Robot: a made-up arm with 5 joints. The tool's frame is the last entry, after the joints. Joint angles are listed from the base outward. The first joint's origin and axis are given. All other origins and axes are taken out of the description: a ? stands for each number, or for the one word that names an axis. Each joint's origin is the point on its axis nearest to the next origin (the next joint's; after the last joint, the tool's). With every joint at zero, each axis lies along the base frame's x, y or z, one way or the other. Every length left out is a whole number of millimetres.
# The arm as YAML. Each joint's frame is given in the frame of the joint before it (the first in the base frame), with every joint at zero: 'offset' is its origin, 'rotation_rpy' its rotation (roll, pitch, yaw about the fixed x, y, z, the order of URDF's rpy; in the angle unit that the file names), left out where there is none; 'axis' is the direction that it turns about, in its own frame. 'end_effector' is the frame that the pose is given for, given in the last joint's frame.
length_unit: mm
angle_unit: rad
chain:
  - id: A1
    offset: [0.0, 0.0, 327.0]
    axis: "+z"
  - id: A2
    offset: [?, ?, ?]
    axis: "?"
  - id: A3
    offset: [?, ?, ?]
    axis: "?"
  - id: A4
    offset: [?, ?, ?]
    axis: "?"
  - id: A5
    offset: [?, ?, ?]
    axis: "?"
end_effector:
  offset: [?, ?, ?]
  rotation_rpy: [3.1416, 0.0, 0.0]
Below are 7 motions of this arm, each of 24 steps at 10 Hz.
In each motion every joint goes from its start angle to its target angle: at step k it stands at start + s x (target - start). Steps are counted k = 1, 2, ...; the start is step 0. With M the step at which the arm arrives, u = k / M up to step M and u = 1 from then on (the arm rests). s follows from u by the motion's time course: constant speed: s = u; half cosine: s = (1 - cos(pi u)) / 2; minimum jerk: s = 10 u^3 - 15 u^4 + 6 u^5.
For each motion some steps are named. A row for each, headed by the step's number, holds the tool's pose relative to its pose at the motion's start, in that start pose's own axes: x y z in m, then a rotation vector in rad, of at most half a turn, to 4 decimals.
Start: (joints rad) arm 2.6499 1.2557 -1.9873 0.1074 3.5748
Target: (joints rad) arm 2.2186 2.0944 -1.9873 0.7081 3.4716
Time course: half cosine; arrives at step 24
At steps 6, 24:
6: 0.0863 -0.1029 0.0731 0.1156 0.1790 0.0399
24: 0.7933 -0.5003 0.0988 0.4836 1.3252 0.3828

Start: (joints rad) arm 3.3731 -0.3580 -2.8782 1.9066 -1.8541
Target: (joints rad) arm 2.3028 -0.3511 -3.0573 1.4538 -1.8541
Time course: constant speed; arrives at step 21
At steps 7, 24:
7: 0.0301 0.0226 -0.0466 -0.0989 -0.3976 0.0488
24: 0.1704 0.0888 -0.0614 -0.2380 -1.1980 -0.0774

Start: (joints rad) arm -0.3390 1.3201 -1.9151 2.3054 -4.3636
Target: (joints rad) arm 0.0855 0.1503 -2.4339 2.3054 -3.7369
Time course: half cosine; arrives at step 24
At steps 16, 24:
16: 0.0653 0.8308 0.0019 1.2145 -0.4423 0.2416
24: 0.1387 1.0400 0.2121 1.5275 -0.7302 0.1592

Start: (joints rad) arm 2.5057 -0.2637 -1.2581 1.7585 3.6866
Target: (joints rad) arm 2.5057 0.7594 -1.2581 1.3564 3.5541
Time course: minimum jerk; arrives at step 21
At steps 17, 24:
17: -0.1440 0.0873 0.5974 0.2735 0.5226 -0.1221
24: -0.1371 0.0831 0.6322 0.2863 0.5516 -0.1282

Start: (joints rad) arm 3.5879 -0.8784 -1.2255 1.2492 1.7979
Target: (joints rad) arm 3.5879 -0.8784 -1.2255 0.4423 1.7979
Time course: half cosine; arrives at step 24
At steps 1, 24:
1: -0.0001 -0.0005 -0.0004 0.0034 -0.0008 0.0000
24: -0.0164 -0.0708 -0.1318 0.7862 -0.1817 0.0000

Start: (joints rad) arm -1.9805 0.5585 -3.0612 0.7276 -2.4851
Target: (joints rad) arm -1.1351 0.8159 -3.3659 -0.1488 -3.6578
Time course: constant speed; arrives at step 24
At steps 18, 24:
18: 0.1376 0.2485 -0.1836 -0.6857 -0.5379 -0.4856
24: 0.1663 0.2842 -0.2782 -0.7456 -0.8150 -0.5122

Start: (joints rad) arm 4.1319 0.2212 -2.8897 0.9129 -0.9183
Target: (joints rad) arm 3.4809 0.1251 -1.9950 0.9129 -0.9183
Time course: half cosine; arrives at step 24
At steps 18, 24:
18: -0.5129 -0.0363 0.1675 0.1877 -0.8475 0.0880
24: -0.6166 -0.0450 0.1407 0.2151 -0.9860 0.1422

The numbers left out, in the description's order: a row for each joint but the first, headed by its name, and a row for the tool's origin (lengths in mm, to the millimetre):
A2: xyz 0.0 0.0 0.0, axis +y
A3: xyz 62.0 0.0 331.0, axis +y
A4: xyz 120.0 0.0 -528.0, axis +y
A5: xyz 118.0 0.0 -151.0, axis -z
tool: xyz 0.0 0.0 0.0

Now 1 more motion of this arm.
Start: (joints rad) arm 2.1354 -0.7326 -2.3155 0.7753 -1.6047
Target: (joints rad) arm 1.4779 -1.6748 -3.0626 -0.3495 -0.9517
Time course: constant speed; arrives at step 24
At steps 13, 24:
13: 0.3288 0.0487 -0.8608 -1.4860 0.1720 -0.1059
24: 0.6062 -0.6031 -1.2498 -2.3224 1.1739 -0.5847

